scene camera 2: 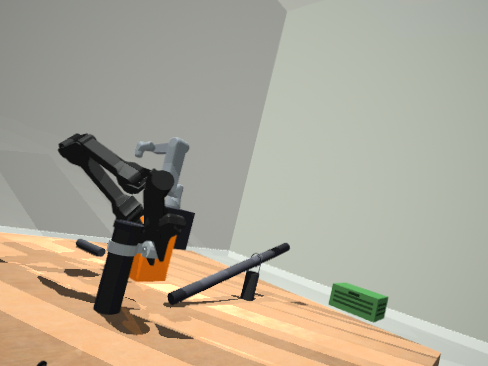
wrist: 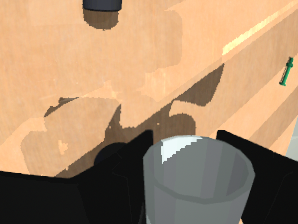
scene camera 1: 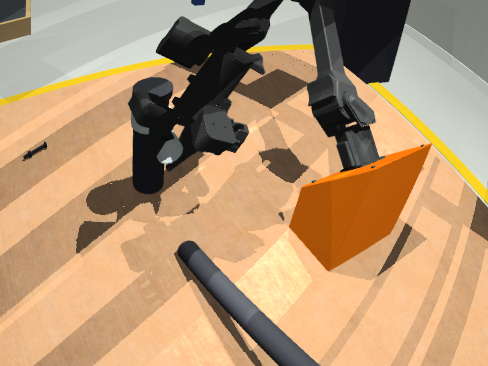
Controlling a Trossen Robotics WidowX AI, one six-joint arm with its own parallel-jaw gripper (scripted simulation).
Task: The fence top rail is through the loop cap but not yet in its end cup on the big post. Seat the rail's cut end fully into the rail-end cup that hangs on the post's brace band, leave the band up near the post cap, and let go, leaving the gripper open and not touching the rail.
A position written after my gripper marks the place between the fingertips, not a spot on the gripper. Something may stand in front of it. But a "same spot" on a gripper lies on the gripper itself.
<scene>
My gripper shows in scene camera 2, in the wrist view [184, 137] and in scene camera 1. One and the same spot on my gripper: [scene camera 2: 161, 237] is [scene camera 1: 156, 134].
</scene>
